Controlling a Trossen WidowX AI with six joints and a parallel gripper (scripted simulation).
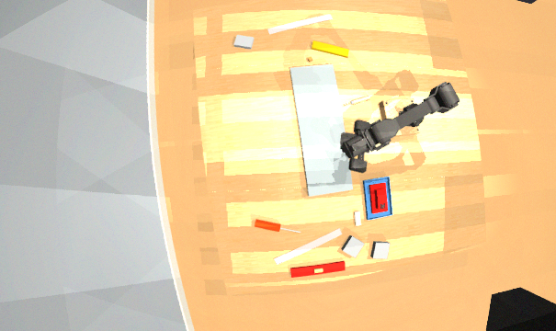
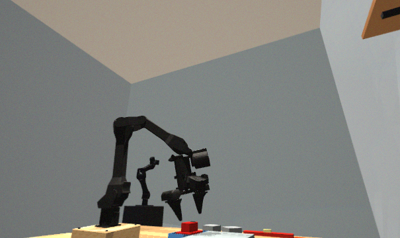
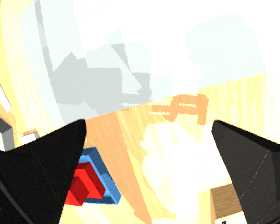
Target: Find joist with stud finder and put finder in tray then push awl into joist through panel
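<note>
The thin awl lies 40 mm behind my gripper tip, 210 mm to the right of it and 90 mm below it. From my gripper tip the other things lie so: white piece 40 mm behind, 270 mm to the left, 90 mm below; then blue tray 130 mm behind, 190 mm to the left, 80 mm below; then red stud finder 140 mm behind, 210 mm to the left, 50 mm below.
</note>
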